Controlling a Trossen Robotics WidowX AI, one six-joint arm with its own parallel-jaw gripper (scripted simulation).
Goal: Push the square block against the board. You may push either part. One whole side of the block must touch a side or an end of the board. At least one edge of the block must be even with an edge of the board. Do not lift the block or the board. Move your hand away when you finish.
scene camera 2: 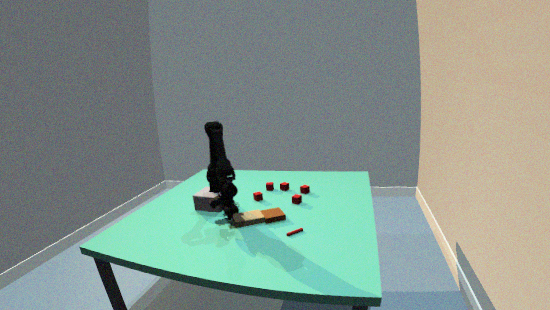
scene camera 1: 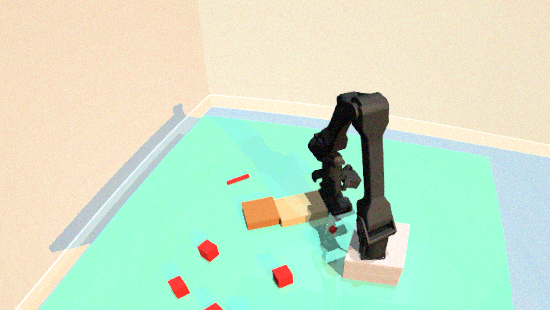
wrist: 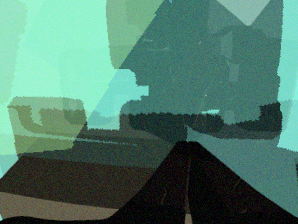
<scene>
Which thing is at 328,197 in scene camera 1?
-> My gripper.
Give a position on a tan board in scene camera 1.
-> At 309,206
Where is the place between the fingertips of my gripper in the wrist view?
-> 186,150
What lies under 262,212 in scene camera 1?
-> A square block.
</scene>
